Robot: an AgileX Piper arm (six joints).
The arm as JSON. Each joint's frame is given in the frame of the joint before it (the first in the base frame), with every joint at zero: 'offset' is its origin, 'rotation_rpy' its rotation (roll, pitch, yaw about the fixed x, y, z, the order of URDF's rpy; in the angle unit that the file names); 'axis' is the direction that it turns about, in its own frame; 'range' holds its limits. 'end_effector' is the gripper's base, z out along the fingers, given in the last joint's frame.
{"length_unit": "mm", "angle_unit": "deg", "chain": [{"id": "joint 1", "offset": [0.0, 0.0, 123.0], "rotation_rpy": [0.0, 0.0, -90.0], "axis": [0.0, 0.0, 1.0], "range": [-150.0, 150.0]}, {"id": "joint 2", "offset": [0.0, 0.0, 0.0], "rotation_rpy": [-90.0, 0.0, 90.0], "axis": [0.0, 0.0, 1.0], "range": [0.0, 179.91]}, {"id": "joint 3", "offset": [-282.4, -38.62, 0.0], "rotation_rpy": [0.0, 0.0, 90.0], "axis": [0.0, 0.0, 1.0], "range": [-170.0, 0.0]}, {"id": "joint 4", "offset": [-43.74, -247.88, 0.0], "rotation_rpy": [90.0, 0.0, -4.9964], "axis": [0.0, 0.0, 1.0], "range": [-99.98, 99.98]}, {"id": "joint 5", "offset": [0.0, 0.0, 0.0], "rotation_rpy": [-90.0, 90.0, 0.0], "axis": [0.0, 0.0, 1.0], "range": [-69.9, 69.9]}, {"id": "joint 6", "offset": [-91.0, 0.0, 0.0], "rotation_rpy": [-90.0, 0.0, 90.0], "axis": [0.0, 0.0, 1.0], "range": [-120.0, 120.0]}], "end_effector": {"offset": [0.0, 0.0, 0.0], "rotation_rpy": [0.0, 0.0, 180.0]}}
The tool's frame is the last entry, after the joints.
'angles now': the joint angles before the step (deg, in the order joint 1, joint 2, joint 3, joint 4, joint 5, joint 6). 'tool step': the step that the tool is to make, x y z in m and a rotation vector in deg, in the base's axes. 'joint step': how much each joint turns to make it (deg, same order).
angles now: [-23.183, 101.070, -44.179, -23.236, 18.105, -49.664]
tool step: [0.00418, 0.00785, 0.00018, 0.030, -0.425, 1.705]
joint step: [1.645, 0.000, 0.002, 0.132, -0.426, -0.066]
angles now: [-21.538, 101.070, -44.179, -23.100, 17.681, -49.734]
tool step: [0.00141, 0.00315, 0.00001, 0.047, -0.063, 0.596]
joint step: [0.651, 0.000, 0.000, 0.086, -0.046, -0.002]
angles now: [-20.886, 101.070, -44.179, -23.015, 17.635, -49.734]
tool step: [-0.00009, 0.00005, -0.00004, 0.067, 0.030, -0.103]
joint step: [0.000, -0.001, 0.002, 0.111, 0.056, 0.002]
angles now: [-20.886, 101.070, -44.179, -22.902, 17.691, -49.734]
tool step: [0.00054, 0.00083, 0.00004, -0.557, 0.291, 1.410]
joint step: [0.229, 0.014, -0.010, -0.542, -0.029, -0.811]
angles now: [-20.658, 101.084, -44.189, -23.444, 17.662, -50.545]
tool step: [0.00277, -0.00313, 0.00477, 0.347, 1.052, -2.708]
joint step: [-0.074, 0.047, -1.838, 0.805, 3.329, 1.285]
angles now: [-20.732, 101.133, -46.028, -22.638, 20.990, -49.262]
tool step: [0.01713, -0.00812, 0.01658, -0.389, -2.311, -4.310]
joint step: [0.051, 0.385, -5.338, 0.209, 3.448, 3.598]
